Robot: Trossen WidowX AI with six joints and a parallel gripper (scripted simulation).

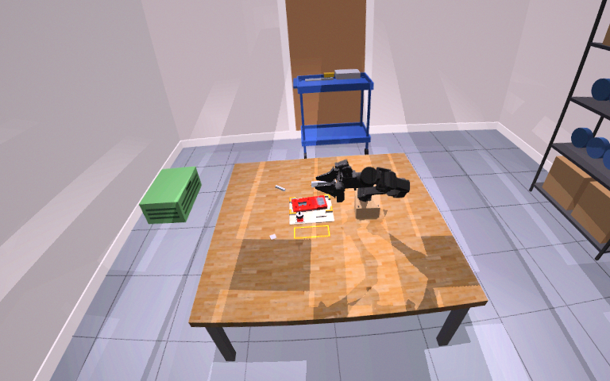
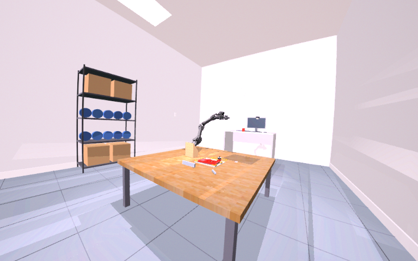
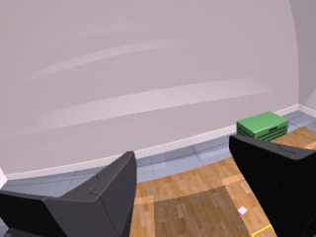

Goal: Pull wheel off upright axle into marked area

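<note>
The dark wheel is 470 mm below my gripper tip, 360 mm to the right of it and 90 mm ahead of it.
</note>
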